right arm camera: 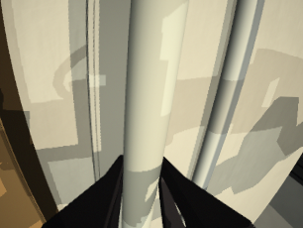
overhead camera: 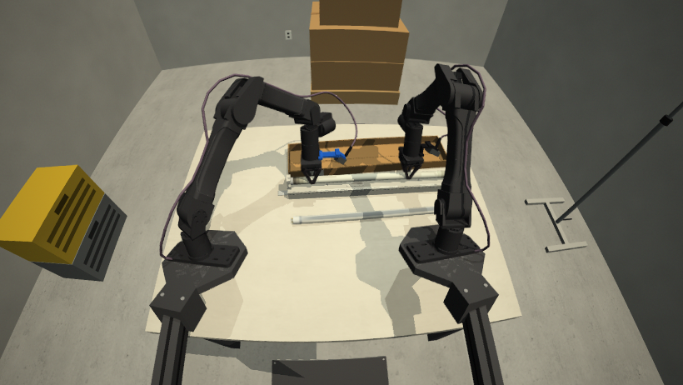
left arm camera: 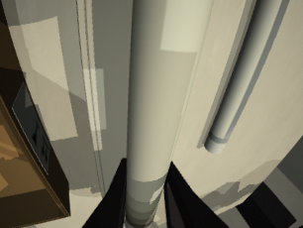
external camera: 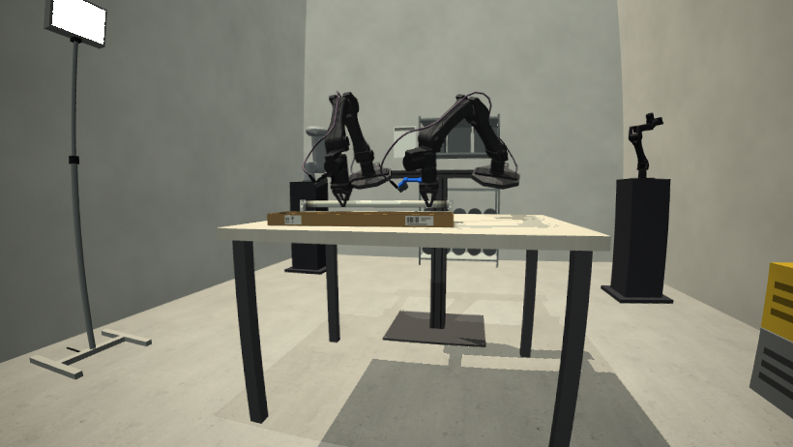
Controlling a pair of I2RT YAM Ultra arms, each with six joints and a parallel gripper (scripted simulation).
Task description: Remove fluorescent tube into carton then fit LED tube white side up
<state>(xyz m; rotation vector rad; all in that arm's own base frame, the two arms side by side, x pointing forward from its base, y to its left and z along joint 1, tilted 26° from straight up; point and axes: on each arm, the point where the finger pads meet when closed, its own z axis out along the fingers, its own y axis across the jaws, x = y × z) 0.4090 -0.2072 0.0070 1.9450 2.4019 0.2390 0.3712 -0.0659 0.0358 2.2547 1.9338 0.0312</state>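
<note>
My right gripper is now 120 mm to the right of the white light fixture and 10 mm above it. Also, from my right hand: old fluorescent tube 120 mm to the left; then LED tube 130 mm behind, 110 mm to the left, 50 mm below; then brown carton 150 mm ahead, 120 mm to the left, 50 mm below.
</note>
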